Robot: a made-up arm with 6 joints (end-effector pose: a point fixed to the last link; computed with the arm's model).
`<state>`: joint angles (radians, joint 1 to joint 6).
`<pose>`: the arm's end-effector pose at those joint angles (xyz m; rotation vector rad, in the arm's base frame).
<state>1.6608 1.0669 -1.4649 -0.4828 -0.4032 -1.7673</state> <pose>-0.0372 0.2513 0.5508 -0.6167 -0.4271 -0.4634</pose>
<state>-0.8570 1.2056 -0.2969 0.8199 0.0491 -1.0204</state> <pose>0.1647 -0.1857 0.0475 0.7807 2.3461 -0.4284</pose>
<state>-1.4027 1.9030 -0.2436 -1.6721 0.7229 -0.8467</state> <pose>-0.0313 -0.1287 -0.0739 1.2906 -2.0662 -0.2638</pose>
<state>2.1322 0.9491 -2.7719 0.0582 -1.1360 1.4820</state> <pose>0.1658 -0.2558 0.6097 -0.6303 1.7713 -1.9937</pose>
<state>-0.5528 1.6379 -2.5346 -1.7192 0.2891 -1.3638</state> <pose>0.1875 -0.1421 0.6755 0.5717 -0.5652 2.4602</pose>
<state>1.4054 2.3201 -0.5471 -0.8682 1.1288 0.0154</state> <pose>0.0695 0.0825 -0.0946 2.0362 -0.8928 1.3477</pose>
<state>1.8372 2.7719 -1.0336 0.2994 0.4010 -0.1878</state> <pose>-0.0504 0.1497 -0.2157 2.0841 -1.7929 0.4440</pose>
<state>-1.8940 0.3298 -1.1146 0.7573 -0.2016 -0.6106</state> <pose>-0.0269 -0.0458 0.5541 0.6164 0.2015 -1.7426</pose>
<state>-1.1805 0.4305 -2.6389 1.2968 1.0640 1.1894</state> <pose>-0.0949 0.4067 0.5031 -0.1135 1.0507 0.8233</pose>
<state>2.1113 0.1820 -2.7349 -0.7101 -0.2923 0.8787</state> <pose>0.2744 -0.4863 0.3466 1.1477 -1.0374 1.7964</pose>
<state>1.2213 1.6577 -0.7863 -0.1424 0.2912 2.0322</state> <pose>0.1160 0.3088 0.0470 1.0075 2.8265 0.7625</pose>
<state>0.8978 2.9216 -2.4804 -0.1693 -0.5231 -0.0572</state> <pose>0.3603 0.4627 0.0774 -0.8129 1.1866 0.6320</pose>
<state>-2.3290 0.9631 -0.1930 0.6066 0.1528 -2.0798</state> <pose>-0.1558 -0.1745 0.0692 -1.0980 -2.5418 1.0874</pose>
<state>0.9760 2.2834 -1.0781 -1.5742 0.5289 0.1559</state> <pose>0.2261 0.2624 -0.0764 -2.4452 1.1391 -0.8480</pose>
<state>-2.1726 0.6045 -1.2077 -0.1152 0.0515 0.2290</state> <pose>-0.0853 -0.1233 0.5407 1.0090 0.4526 -1.8869</pose>
